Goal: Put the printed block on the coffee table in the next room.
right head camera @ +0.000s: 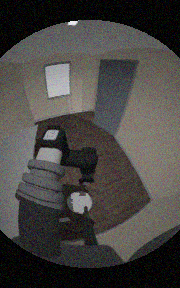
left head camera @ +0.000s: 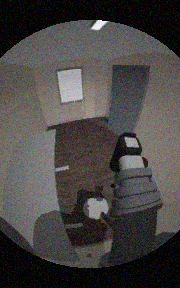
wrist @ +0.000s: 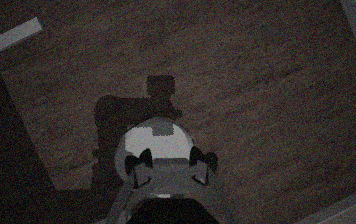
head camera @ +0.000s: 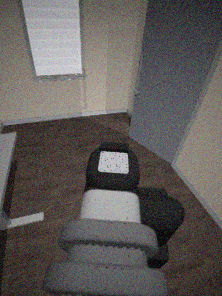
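Where they show: gripper, fingertip midpoint: [left head camera: 116,186] [wrist: 171,159]; robot's base, origin of the base link: [right head camera: 79,201] [left head camera: 95,207] [wrist: 157,152].
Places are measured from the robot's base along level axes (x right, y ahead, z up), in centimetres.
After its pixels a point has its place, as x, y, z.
Observation:
My gripper [wrist: 171,159] @[8.7, 20.9, 98.8] [right head camera: 86,178] @[8.7, 20.9, 98.8] points down, well above the floor. In the wrist view its two dark fingertips are shut on a grey block [wrist: 171,163] @[8.7, 21.3, 101.8], which sits between them; its printing cannot be made out. In the head camera view the wrist hides the fingers. No table that I can tell to be the coffee table shows.
A large pale table top [head camera: 6,157] @[-59.6, 67.0, 92.2] [left head camera: 31,165] @[-71.5, 29.7, 92.2] is at the left, with a white strip [head camera: 27,219] [wrist: 20,34] low beside it. Ahead are a bright window [head camera: 54,37] @[-100.4, 280.3, 137.4] and, right of it, a tall blue-grey door panel [head camera: 172,75] @[61.9, 194.9, 112.6] [left head camera: 130,95] @[67.5, 189.3, 126.6] [right head camera: 116,90] @[67.9, 188.8, 124.8]. A wall runs along the right.

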